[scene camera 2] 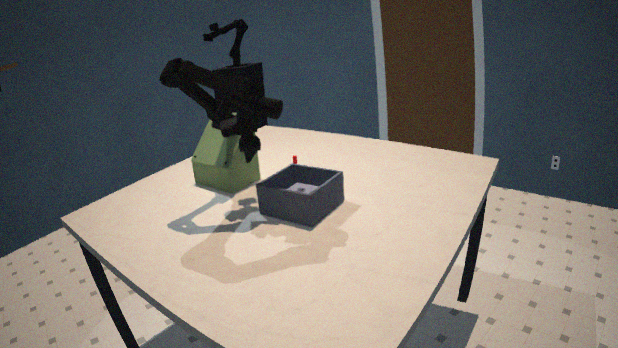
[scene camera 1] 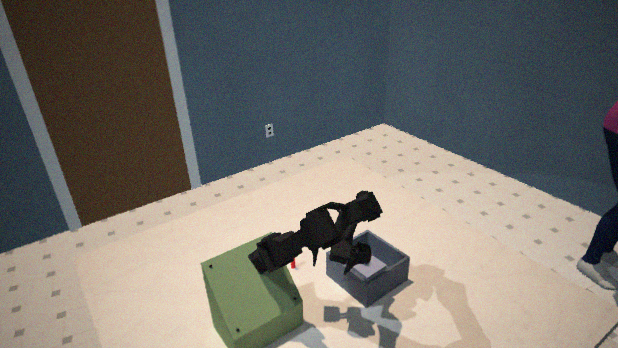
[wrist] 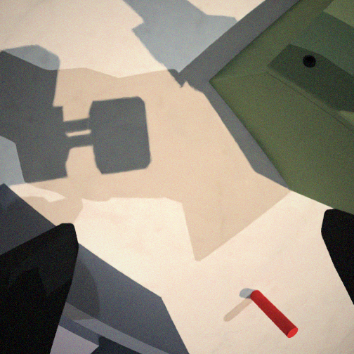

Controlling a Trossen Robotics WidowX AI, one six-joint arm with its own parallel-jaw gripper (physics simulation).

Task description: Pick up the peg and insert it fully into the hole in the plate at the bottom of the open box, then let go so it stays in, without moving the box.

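Frame: origin at the arm's base, x ahead, y left, z up, level; millimetres.
Seen in the pictures: gripper, fingertip midpoint: [scene camera 2: 246, 154] [scene camera 1: 329, 269]; arm's base, origin of the base link: [scene camera 1: 262, 258].
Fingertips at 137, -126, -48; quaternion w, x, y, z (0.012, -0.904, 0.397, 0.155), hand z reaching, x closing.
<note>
Pixels of each thing's top centre, then the offset from my fingertips to it, as dx, dy, dz. "pt": a spot on its surface instead. Level surfaces: height alone.
- red peg, middle of its top: [scene camera 1: 292, 248] [scene camera 2: 294, 156] +47, +219, -79
- dark grey open box, middle of its top: [scene camera 2: 299, 177] [scene camera 1: 367, 254] +185, +8, -61
- pale plate, middle of its top: [scene camera 2: 301, 189] [scene camera 1: 367, 263] +185, +8, -98
- small dark hole, surface spot: [scene camera 2: 301, 189] pt +181, +17, -104
- table, its level: dz -159
The red peg [scene camera 1: 293, 263] [scene camera 2: 295, 159] [wrist: 274, 313] stands upright on the table, between the green block and the box in scene camera 1 and at lower right in the wrist view. The dark grey open box [scene camera 1: 392, 281] [scene camera 2: 327, 202] [wrist: 135, 300] stands beside it. The pale plate [scene camera 1: 371, 268] [scene camera 2: 312, 188] [wrist: 75, 341] lies at the box's bottom, with a small dark hole [scene camera 2: 301, 189]. My gripper [scene camera 1: 330, 269] [wrist: 203, 231] is open and empty, above the table near the box's side that faces the green block. One finger overlaps the box in the wrist view. In the wrist view the hole is hidden.
A large green block with a sloped top [scene camera 1: 245, 295] [scene camera 2: 212, 155] [wrist: 250, 110] stands on the table [scene camera 2: 400, 220] across from the box. The arm reaches over it. Shadows of the arm fall on the table. A person [scene camera 1: 607, 225] stands at the right edge of scene camera 1.
</note>
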